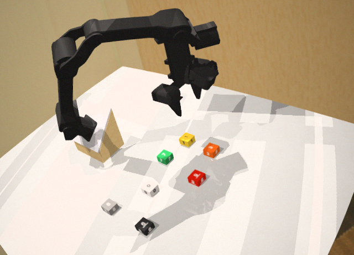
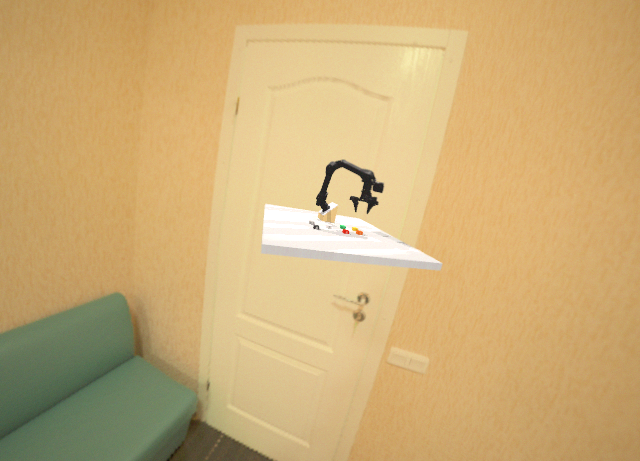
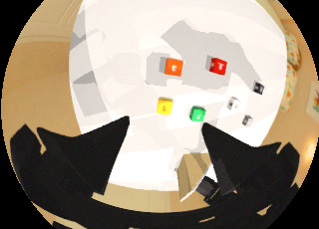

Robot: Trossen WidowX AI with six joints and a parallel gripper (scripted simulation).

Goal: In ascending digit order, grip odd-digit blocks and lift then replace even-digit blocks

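Now: the white block 20 mm ahead of my gripper tip, 200 mm to the right of it and 120 mm below it. Also, from my gripper tip: green block (30 mm behind, 100 mm to the right, 120 mm below); yellow block (30 mm behind, 10 mm to the right, 120 mm below); orange block (60 mm ahead, 10 mm to the right, 120 mm below).
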